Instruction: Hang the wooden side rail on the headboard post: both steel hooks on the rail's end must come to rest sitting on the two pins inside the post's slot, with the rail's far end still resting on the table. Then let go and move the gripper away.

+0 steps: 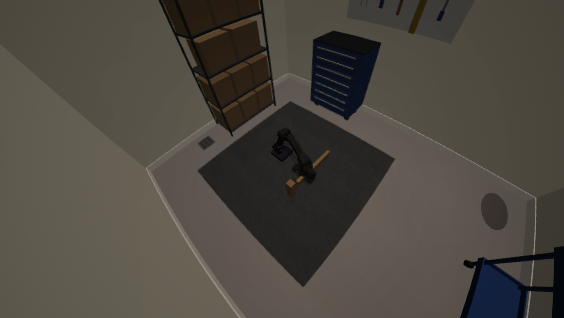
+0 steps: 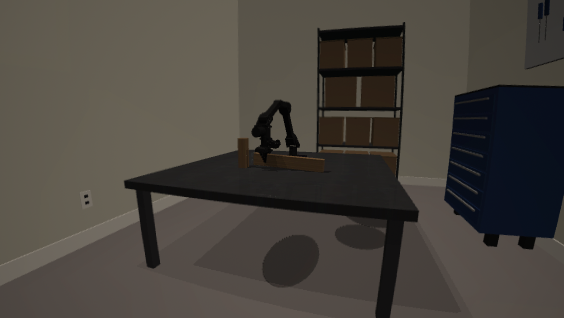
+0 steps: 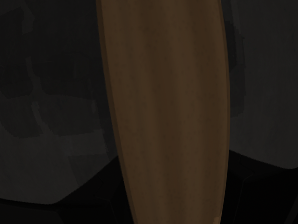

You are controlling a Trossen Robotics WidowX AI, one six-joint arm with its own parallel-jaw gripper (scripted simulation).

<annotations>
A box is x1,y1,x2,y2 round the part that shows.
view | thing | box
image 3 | my gripper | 0,149,297,223
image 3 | wooden side rail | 96,0,229,223
</annotations>
